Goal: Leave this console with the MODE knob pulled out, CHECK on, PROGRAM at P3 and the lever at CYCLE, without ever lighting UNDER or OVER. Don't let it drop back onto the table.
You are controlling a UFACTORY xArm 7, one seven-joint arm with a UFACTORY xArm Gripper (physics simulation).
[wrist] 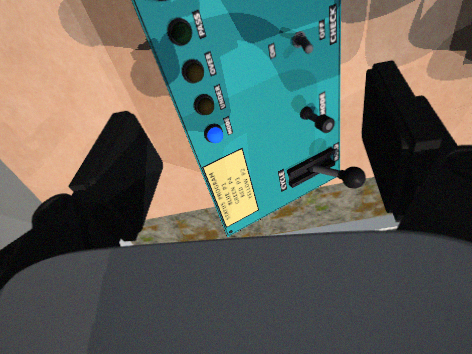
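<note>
The teal console runs from the top edge to the lower middle of the wrist view. Its MODE knob stands out on a stem. The MODE lamp is lit blue; the UNDER lamp, OVER lamp and PASS lamp are dark. The CHECK toggle is between ON and OFF labels; its setting is hard to tell. The lever's black ball overhangs the right edge near HOLD. The PROGRAM dial does not show. My gripper is open and empty, its fingers either side of the console in view.
A yellow label lists status colours and programs: blue P1, green P4, red P3, yellow P2. The orange-tan surface lies on both sides of the console, with shadows. A mottled stone-like strip runs beyond its lower end. A dark object shows at the upper right edge.
</note>
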